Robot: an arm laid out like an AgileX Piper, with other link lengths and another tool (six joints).
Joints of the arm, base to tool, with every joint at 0 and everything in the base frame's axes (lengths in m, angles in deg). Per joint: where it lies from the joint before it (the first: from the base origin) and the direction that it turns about. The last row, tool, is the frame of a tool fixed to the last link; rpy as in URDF.
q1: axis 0 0 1 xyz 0 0 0.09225
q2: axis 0 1 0 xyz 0 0 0
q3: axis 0 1 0 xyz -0.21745 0 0.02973
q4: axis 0.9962 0 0.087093 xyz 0.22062 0 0.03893
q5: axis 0 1 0 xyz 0 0 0
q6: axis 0.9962 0 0.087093 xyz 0.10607 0 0.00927
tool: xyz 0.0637 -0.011 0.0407 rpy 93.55 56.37 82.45
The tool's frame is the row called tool.
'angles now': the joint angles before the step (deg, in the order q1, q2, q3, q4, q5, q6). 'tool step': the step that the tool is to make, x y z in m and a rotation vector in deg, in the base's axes. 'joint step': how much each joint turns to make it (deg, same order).
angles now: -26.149, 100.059, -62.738, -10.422, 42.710, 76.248
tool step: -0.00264, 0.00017, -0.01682, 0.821, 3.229, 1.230
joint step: 0.000, 3.206, 0.000, -0.565, -0.065, -0.939
